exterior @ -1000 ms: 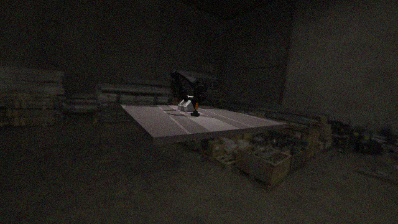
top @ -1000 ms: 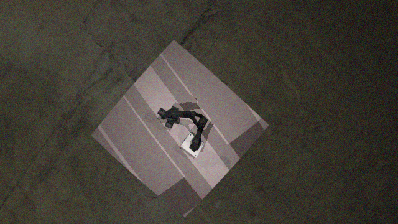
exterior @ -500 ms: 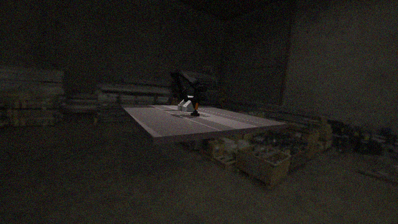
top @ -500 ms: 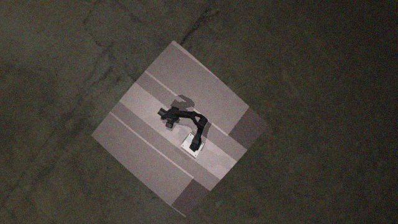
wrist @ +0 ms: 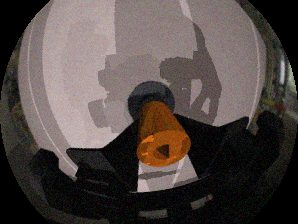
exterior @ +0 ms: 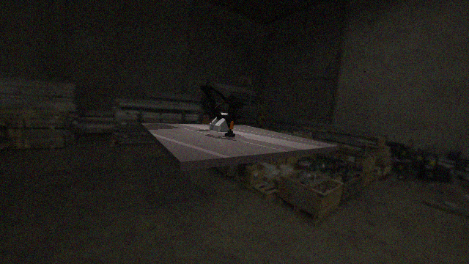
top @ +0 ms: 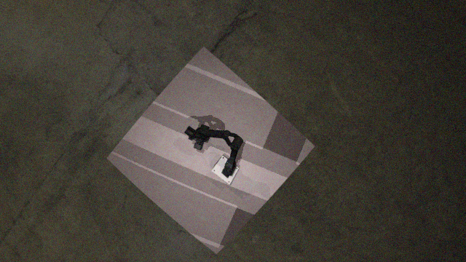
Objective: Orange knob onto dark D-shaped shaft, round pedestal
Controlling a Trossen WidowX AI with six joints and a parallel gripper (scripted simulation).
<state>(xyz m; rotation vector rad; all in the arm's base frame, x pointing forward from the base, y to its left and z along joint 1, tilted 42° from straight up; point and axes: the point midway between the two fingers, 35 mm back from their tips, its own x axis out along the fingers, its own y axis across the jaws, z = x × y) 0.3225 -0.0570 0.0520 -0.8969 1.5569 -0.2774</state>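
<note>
My gripper tip is 2 cm below the orange knob. The rest, counted from my gripper tip: dark pedestal: 4 cm below.
</note>
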